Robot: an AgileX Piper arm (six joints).
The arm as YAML. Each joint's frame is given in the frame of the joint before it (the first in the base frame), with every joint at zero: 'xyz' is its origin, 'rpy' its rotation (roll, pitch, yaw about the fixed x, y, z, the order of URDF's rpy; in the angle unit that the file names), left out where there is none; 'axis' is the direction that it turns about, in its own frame. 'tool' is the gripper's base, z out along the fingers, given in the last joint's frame.
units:
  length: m
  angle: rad
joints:
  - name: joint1
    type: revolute
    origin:
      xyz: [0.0, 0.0, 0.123]
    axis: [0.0, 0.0, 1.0]
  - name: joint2
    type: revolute
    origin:
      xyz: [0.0, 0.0, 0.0]
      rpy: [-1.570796, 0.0, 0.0]
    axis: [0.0, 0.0, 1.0]
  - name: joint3
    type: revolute
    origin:
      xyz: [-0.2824, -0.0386, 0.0]
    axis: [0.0, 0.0, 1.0]
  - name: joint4
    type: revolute
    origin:
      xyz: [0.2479, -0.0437, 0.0]
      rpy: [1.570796, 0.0, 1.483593]
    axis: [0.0, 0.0, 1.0]
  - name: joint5
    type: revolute
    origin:
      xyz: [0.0, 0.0, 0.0]
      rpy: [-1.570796, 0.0, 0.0]
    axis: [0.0, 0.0, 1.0]
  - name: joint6
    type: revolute
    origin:
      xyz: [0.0, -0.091, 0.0]
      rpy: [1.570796, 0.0, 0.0]
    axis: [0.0, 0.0, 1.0]
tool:
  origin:
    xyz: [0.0, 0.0, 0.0]
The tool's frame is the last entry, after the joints.
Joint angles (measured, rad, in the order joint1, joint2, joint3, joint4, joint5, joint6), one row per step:
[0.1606, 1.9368, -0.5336, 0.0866, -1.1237, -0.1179]
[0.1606, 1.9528, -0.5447, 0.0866, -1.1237, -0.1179]
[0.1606, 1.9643, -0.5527, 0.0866, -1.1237, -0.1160]
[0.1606, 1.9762, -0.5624, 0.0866, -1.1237, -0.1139]
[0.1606, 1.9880, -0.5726, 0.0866, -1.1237, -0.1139]
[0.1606, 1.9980, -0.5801, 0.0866, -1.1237, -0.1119]
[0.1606, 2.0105, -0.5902, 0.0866, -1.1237, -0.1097]
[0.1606, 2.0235, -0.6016, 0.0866, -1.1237, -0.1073]
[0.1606, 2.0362, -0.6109, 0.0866, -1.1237, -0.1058]
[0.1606, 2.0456, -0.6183, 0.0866, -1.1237, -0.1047]
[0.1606, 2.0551, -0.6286, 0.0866, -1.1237, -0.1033]
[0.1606, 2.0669, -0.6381, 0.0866, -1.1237, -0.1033]
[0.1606, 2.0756, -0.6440, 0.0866, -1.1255, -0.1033]
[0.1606, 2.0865, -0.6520, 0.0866, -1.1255, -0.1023]
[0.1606, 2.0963, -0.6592, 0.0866, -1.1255, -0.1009]
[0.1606, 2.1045, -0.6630, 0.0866, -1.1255, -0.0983]
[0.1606, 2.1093, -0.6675, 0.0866, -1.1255, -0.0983]
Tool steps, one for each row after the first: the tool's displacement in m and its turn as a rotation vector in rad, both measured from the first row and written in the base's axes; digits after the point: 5 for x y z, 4 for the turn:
[0.00270, 0.00044, -0.00307, -0.0008, 0.0048, 0.0000]
[0.00461, 0.00075, -0.00531, 0.0005, 0.0084, -0.0004]
[0.00694, 0.00112, -0.00742, 0.0022, 0.0108, -0.0008]
[0.00937, 0.00152, -0.00944, 0.0020, 0.0124, -0.0008]
[0.01112, 0.00180, -0.01138, 0.0035, 0.0150, -0.0012]
[0.01347, 0.00218, -0.01370, 0.0053, 0.0175, -0.0016]
[0.01612, 0.00261, -0.01601, 0.0074, 0.0193, -0.0021]
[0.01821, 0.00295, -0.01861, 0.0083, 0.0228, -0.0025]
[0.01988, 0.00322, -0.02047, 0.0090, 0.0248, -0.0027]
[0.02226, 0.00361, -0.02190, 0.0105, 0.0242, -0.0030]
[0.02437, 0.00395, -0.02426, 0.0102, 0.0264, -0.0030]
[0.02566, 0.00415, -0.02604, 0.0098, 0.0274, -0.0030]
[0.02736, 0.00443, -0.02839, 0.0103, 0.0303, -0.0033]
[0.02888, 0.00467, -0.03052, 0.0113, 0.0330, -0.0036]
[0.02956, 0.00478, -0.03269, 0.0131, 0.0376, -0.0041]
[0.03054, 0.00494, -0.03359, 0.0131, 0.0379, -0.0042]

